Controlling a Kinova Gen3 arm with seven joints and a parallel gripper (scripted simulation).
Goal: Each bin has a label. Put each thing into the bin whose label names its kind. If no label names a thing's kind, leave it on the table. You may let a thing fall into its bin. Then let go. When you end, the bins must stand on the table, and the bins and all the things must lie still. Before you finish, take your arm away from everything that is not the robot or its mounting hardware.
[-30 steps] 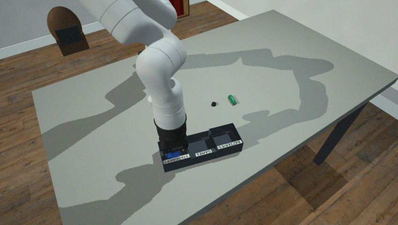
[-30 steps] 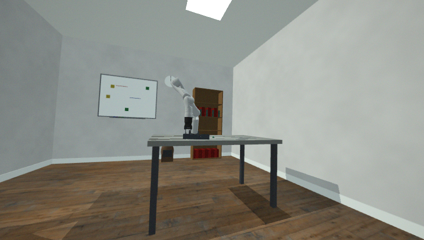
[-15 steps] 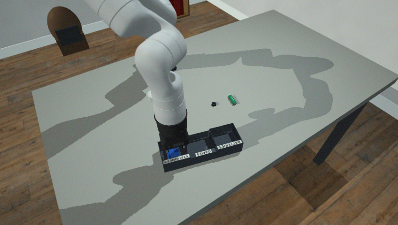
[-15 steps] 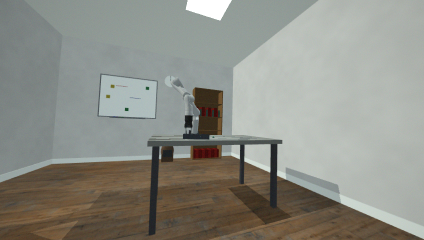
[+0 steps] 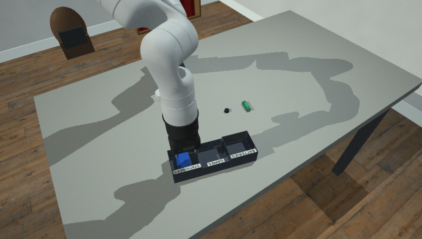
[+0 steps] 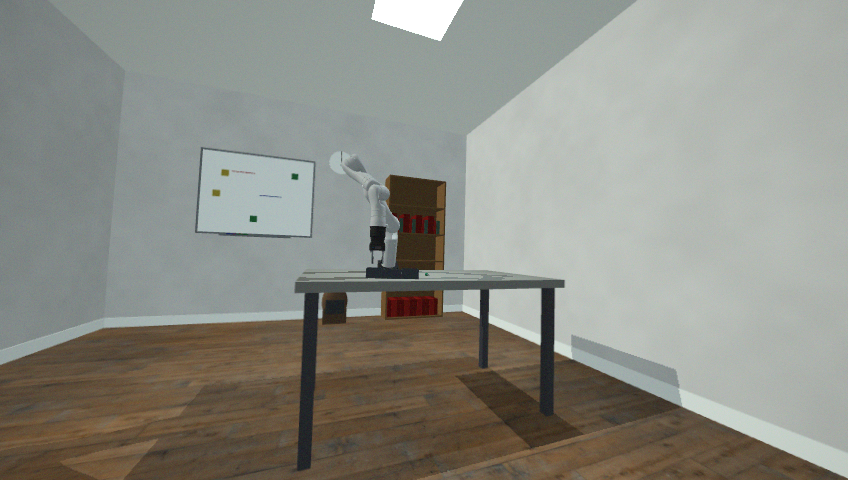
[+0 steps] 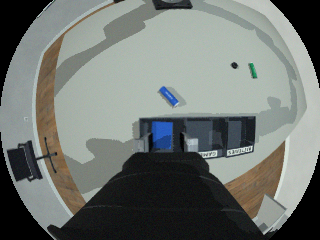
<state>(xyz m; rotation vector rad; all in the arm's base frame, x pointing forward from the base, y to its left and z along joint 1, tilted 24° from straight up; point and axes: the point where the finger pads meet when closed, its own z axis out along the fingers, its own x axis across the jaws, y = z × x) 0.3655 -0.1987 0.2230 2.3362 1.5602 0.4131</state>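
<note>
The blue battery lies 70 mm behind my hand, 40 mm to the left of it and 80 mm below it. From my hand the other things lie so: blue block: 10 mm to the right, 60 mm below; black piece: 80 mm behind, 240 mm to the left, 80 mm below; small white thing: 70 mm below.
</note>
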